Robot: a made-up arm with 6 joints.
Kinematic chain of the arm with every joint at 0, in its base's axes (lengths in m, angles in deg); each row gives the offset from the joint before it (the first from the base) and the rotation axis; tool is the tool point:
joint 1: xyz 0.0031 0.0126 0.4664 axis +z
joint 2: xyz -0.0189 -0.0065 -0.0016 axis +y
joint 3: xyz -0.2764 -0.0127 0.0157 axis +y
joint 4: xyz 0.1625 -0.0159 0.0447 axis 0.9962 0 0.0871
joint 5: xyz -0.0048 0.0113 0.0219 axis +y
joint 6: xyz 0.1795 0.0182 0.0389 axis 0.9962 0 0.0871
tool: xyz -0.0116 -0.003 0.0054
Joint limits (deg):
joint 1: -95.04..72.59
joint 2: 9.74..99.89
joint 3: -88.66..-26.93
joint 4: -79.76..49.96
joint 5: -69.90..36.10
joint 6: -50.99..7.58
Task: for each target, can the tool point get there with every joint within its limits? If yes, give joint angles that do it. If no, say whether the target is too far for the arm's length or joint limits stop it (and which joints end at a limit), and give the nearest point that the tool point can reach.
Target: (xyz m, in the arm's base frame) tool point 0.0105 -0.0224 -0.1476
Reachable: no: joint limits stop it (at a limit: joint 2, joint 3, joint 5, joint 6) | nearest point 0.0313 -0.1207 0.4267 | short by 0.583 m
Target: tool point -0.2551 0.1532 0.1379
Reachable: no: joint limits stop it (at a limit: joint 1, joint 2, joint 3, joint 4, joint 6) | nearest point -0.0247 0.2074 0.4550 | short by 0.396 m
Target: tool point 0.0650 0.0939 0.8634
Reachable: yes | joints 57.21 50.65 -75.34 -13.69 21.35 -35.77
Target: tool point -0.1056 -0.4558 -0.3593
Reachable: no: too far | nearest point -0.0303 -0.1584 0.4238 | short by 0.841 m
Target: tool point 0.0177 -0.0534 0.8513
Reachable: yes | joints -70.71 42.44 -63.98 40.08 19.76 -23.76
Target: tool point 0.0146 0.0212 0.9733
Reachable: yes | joints -30.73 58.21 -69.63 -6.81 -59.14 -2.11
